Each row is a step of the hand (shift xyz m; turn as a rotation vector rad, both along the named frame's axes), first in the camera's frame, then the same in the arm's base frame.
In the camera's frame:
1: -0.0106 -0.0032 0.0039 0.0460 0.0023 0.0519
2: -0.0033 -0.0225 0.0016 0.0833 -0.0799 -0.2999
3: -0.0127 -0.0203 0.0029 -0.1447 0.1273 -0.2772
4: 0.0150 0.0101 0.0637 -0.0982 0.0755 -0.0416
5: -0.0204 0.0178 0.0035 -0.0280 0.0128 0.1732
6: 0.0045 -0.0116 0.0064 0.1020 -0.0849 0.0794
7: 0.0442 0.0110 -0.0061 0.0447 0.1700 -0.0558
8: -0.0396 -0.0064 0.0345 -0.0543 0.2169 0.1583
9: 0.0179 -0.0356 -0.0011 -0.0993 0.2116 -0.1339
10: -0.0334 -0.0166 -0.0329 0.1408 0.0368 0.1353
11: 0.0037 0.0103 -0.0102 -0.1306 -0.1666 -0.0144
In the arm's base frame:
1: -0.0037 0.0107 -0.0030 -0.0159 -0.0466 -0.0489
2: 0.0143 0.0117 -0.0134 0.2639 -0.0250 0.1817
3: 0.0086 0.0194 -0.0115 0.0192 0.1017 0.3214
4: -0.0395 -0.0220 -0.0484 -0.0652 0.0634 0.0938
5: -0.0222 0.0115 0.0109 -0.1210 0.0090 -0.1273
6: 0.0063 0.0000 -0.0125 0.0511 -0.0658 -0.1303
7: 0.0112 -0.0445 0.0031 -0.0751 -0.1038 0.1327
8: -0.0296 0.0365 -0.0242 -0.2701 -0.0456 0.0044
9: 0.0329 -0.0024 -0.0224 -0.1103 0.0174 0.2451
10: 0.0196 0.0394 0.0232 -0.0566 -0.1527 -0.1138
11: -0.0002 -0.0067 0.0134 0.0836 0.1860 -0.0586

